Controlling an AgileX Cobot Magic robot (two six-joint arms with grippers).
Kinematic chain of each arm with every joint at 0, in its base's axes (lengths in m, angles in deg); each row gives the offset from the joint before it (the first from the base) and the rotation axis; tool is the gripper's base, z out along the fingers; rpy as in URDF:
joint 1: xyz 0 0 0.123 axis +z
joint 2: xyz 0 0 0 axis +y
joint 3: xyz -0.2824 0 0.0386 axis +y
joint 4: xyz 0.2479 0 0.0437 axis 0.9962 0 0.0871
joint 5: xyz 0 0 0 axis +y
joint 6: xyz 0.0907 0 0.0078 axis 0.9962 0 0.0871
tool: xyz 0 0 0 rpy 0 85 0
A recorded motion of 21 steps. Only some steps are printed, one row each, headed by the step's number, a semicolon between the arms.
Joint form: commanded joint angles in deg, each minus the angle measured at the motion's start. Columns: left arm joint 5, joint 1, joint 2, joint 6, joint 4, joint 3; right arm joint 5, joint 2, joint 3, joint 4, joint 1, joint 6.
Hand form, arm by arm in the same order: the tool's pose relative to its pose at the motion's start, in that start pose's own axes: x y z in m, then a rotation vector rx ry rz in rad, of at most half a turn. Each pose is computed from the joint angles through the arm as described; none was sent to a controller.
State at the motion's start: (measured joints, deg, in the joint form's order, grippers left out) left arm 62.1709 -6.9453 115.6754 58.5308 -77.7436 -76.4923; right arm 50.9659 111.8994 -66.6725 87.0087 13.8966 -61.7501
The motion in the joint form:
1: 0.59 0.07 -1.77 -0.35 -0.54 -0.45; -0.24 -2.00 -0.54 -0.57 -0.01 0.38
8: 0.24 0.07 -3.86 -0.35 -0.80 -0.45; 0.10 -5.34 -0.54 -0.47 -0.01 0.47
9: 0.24 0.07 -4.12 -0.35 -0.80 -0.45; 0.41 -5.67 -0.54 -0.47 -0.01 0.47
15: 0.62 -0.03 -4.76 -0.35 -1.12 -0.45; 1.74 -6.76 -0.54 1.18 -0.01 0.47
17: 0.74 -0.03 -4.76 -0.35 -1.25 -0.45; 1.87 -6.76 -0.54 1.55 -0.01 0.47
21: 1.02 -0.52 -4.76 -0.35 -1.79 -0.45; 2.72 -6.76 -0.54 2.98 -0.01 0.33
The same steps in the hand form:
1: -0.0058 -0.0126 -0.0068 0.0149 -0.0218 0.0226; -0.0060 0.0119 -0.0073 -0.0036 -0.0211 -0.0339
8: -0.0101 -0.0250 -0.0139 0.0142 -0.0465 0.0521; -0.0114 0.0311 -0.0195 -0.0241 -0.0531 -0.0765
9: -0.0105 -0.0266 -0.0148 0.0145 -0.0488 0.0560; -0.0116 0.0334 -0.0207 -0.0302 -0.0537 -0.0812
15: -0.0114 -0.0317 -0.0165 0.0245 -0.0534 0.0640; -0.0136 0.0424 -0.0250 -0.0671 -0.0716 -0.0791
17: -0.0114 -0.0320 -0.0165 0.0273 -0.0539 0.0631; -0.0139 0.0428 -0.0251 -0.0718 -0.0747 -0.0753
21: -0.0110 -0.0347 -0.0138 0.0405 -0.0515 0.0623; -0.0147 0.0449 -0.0253 -0.0953 -0.0838 -0.0633

